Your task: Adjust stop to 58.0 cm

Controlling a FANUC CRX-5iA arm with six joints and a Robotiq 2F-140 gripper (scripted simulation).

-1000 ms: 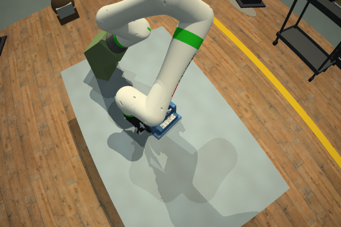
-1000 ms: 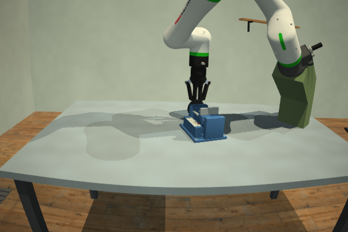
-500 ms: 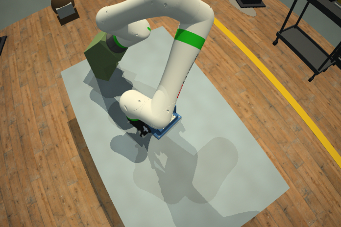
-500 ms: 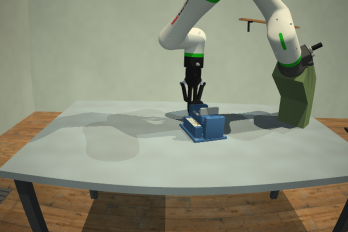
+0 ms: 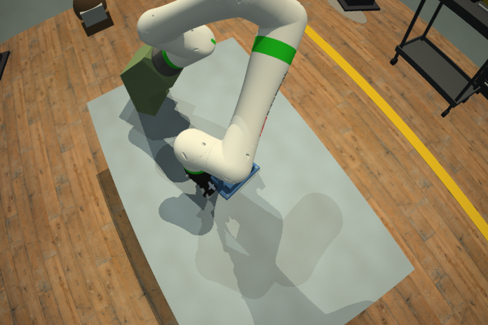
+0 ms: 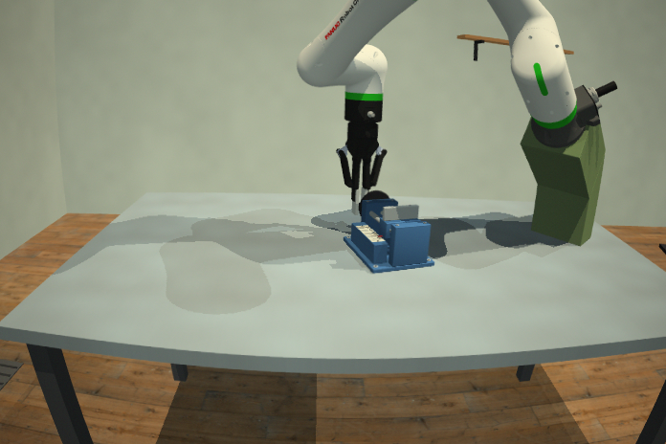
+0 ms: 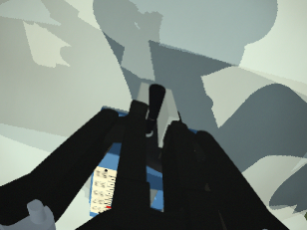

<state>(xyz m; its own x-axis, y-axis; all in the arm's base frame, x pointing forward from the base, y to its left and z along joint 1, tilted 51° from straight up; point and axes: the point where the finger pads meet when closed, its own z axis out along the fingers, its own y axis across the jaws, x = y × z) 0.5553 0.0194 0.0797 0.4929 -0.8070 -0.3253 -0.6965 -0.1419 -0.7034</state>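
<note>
Now: hand 20 mm past the black handwheel, 10 mm to the right of it and 10 mm above it. Round my hand: stop block 120 mm behind, 140 mm to the left, 10 mm above.
</note>
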